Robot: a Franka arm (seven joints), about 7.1 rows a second.
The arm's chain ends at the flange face. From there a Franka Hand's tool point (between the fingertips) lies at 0.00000 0.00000 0.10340 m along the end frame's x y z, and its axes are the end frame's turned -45 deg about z.
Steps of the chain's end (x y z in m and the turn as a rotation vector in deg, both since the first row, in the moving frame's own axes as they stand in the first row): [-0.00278, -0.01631, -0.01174, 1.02, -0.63, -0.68]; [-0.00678, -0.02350, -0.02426, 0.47, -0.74, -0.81]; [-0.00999, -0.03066, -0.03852, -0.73, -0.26, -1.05]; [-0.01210, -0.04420, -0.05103, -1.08, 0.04, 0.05]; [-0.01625, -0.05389, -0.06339, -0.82, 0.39, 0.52]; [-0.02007, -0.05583, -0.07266, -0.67, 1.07, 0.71]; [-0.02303, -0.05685, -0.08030, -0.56, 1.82, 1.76]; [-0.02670, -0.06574, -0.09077, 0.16, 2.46, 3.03]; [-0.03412, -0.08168, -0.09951, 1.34, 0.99, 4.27]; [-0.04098, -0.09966, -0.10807, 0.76, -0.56, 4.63]
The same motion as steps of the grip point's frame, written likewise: [0.01005, -0.01561, -0.01176, 1.17, 0.28, -0.68]; [0.01147, -0.02295, -0.02427, 0.86, -0.19, -0.81]; [0.01336, -0.02813, -0.03853, -0.33, -0.70, -1.05]; [0.02137, -0.03838, -0.05105, -0.79, -0.74, 0.05]; [0.02606, -0.04805, -0.06340, -0.86, -0.30, 0.52]; [0.02578, -0.05145, -0.07269, -1.23, 0.28, 0.71]; [0.02548, -0.05342, -0.08036, -1.68, 0.89, 1.76]; [0.03087, -0.06234, -0.09087, -1.63, 1.85, 3.03]; [0.03662, -0.08222, -0.09955, 0.25, 1.65, 4.27]; [0.04182, -0.10112, -0.10808, 0.93, 0.14, 4.63]
